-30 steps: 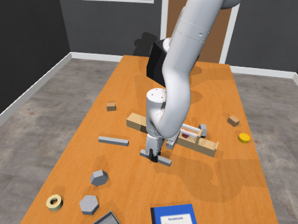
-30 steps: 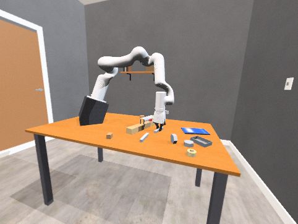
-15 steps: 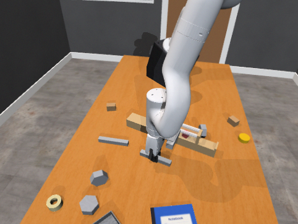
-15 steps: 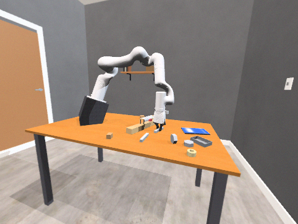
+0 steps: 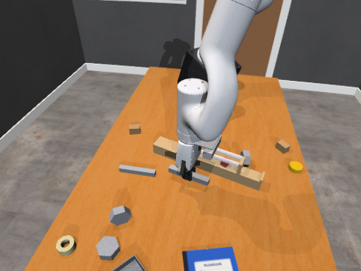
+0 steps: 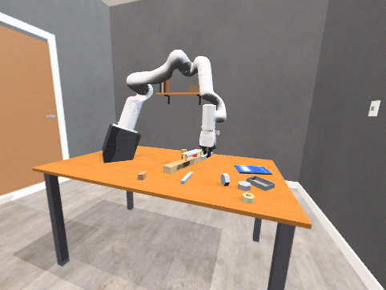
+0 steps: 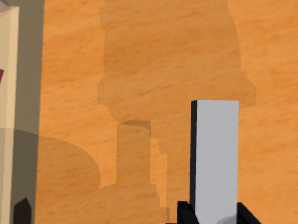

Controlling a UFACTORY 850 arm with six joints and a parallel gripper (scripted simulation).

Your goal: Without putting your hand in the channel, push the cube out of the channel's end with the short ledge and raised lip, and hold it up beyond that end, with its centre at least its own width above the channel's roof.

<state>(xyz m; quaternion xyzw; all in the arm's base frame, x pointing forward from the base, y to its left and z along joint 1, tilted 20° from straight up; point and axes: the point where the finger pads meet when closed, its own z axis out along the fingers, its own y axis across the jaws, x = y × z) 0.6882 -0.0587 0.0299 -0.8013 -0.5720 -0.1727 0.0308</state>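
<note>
My gripper is now 70 mm past the grey rod, 200 mm to the left of it and 100 mm above it. The rest, counted from my hand: tan cube (310 mm behind, 280 mm to the right, 90 mm below); then grey tray (320 mm ahead, 130 mm to the right, 100 mm below); then red cube (120 mm behind, 120 mm to the left, 50 mm below).
</note>
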